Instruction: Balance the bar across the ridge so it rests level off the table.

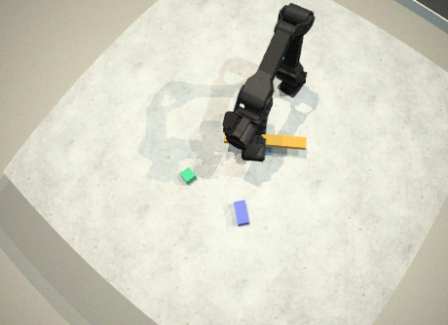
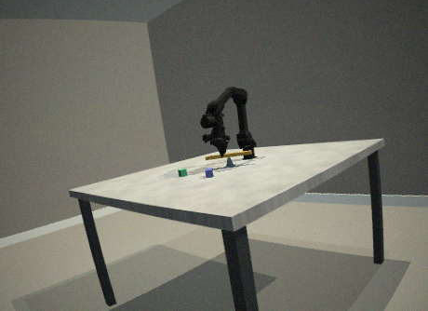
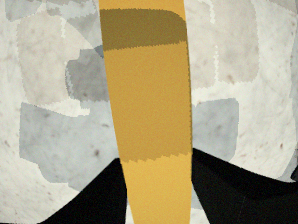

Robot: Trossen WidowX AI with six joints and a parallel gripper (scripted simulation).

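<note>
The orange bar is 2 cm to the left of my gripper tip and 1 cm behind it. From my gripper tip the other things lie so: ridge 2 cm to the left, 1 cm below, 1 cm behind; blue block 19 cm ahead, 9 cm to the left, 4 cm below; green cube 20 cm ahead, 10 cm to the right, 4 cm below.
</note>
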